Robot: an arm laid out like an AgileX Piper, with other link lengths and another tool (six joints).
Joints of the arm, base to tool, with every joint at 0 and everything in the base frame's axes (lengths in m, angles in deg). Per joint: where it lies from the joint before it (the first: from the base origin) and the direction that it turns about. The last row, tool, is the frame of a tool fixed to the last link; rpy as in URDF.
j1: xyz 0.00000 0.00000 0.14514 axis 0 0 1
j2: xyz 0.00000 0.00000 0.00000 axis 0 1 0
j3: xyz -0.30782 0.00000 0.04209 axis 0 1 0
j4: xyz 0.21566 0.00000 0.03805 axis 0.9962 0 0.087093
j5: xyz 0.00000 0.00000 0.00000 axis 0 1 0
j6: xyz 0.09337 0.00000 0.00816 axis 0.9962 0 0.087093
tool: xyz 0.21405 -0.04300 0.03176 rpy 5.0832 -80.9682 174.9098
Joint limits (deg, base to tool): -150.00..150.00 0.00..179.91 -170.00..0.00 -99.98..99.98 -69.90..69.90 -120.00..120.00
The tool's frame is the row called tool.
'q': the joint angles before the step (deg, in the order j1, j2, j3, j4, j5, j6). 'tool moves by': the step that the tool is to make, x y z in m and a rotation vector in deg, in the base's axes. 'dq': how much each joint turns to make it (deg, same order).
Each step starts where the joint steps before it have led.
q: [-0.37 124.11 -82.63 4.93 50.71 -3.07]
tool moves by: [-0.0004 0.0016 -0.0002 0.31 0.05 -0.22]
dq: [0.00 0.00 0.02 0.38 0.03 0.00]
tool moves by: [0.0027 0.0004 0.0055 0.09 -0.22 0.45]
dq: [-0.04 -0.30 -1.01 0.07 1.13 -0.45]
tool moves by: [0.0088 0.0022 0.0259 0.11 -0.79 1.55]
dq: [0.11 -1.54 -4.35 -0.10 5.20 -0.98]
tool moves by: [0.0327 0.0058 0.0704 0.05 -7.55 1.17]
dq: [0.64 -5.34 -7.23 -0.14 5.05 -0.06]
